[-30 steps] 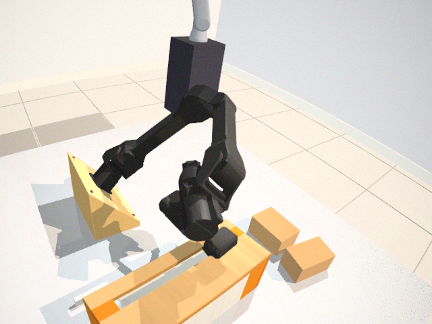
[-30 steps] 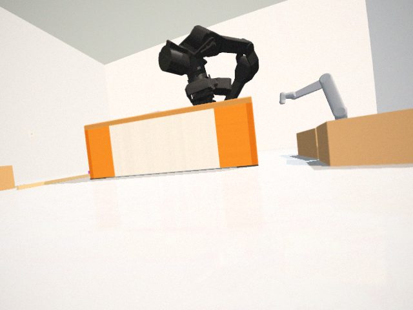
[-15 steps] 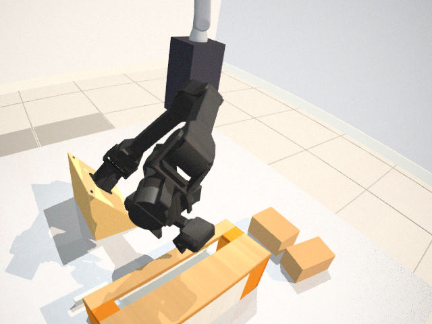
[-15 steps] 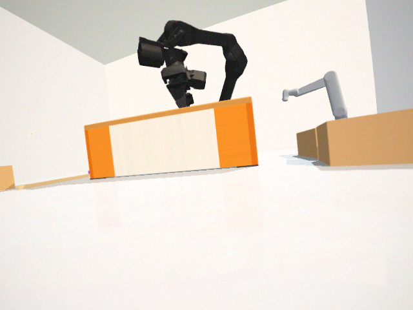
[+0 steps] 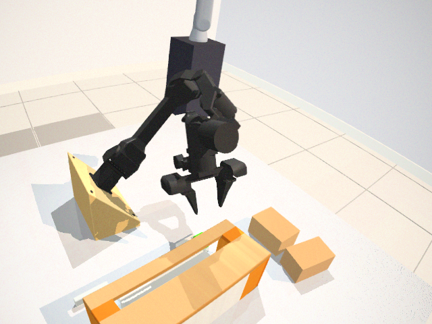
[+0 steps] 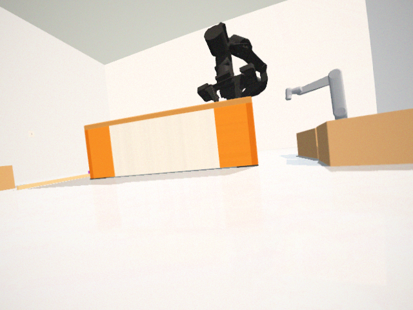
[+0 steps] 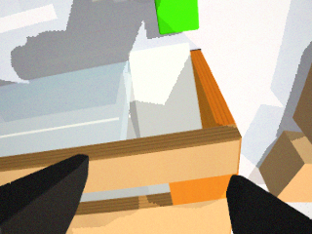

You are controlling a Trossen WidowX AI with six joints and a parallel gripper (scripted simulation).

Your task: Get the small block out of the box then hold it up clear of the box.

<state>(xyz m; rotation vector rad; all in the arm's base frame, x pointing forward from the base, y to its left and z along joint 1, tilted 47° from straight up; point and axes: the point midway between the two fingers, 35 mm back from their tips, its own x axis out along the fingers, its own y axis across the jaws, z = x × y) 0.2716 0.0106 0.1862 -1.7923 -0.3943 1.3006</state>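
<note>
Right now my gripper tip is 150 mm above the green block, 30 mm past it and 20 mm to the right of it.
</note>
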